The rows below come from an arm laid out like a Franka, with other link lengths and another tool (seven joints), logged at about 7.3 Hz.
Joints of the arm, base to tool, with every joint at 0 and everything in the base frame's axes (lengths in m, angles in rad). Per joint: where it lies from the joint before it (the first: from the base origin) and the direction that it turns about. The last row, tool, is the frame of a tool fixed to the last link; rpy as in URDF.
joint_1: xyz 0 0 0.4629 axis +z
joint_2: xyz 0 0 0 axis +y
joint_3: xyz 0 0 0.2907 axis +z
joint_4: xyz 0.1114 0 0 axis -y
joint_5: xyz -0.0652 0 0.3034 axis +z
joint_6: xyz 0 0 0 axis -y
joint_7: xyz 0.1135 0 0 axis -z
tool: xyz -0.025 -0.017 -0.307 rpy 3.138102 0 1.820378
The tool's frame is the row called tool.
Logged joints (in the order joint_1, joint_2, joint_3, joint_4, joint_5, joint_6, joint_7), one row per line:
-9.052, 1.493, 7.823, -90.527, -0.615, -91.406, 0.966
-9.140, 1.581, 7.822, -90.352, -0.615, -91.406, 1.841
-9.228, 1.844, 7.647, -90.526, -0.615, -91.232, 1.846
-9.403, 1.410, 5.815, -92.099, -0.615, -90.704, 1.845
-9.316, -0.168, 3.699, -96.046, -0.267, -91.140, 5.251
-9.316, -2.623, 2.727, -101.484, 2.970, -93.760, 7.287
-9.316, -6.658, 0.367, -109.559, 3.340, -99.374, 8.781
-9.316, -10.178, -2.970, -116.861, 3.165, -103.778, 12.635
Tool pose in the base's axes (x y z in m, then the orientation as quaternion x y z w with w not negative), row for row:
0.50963, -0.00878, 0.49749, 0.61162, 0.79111, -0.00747, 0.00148
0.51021, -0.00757, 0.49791, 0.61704, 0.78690, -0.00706, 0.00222
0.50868, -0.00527, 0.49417, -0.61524, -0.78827, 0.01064, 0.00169
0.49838, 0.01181, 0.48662, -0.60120, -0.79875, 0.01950, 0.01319
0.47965, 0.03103, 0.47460, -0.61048, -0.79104, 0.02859, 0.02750
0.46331, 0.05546, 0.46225, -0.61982, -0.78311, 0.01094, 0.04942
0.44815, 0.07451, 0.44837, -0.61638, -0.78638, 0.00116, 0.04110
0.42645, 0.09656, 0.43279, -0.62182, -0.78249, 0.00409, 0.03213
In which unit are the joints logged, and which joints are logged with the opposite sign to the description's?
The joints are logged in degrees. Opposite sign: joint_1, joint_3, joint_6.
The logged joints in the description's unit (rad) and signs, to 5 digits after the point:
0.15799, 0.02606, -0.13654, -1.57999, -0.01073, 1.59534, 0.01686
0.15952, 0.02759, -0.13652, -1.57694, -0.01073, 1.59534, 0.03213
0.16106, 0.03218, -0.13347, -1.57998, -0.01073, 1.59230, 0.03222
0.16411, 0.02461, -0.10149, -1.60743, -0.01073, 1.58308, 0.03220
0.16259, -0.00293, -0.06456, -1.67632, -0.00466, 1.59069, 0.09165
0.16259, -0.04578, -0.04760, -1.77123, 0.05184, 1.63642, 0.12718
0.16259, -0.11620, -0.00641, -1.91217, 0.05829, 1.73440, 0.15326
0.16259, -0.17764, 0.05184, -2.03961, 0.05524, 1.81127, 0.22052

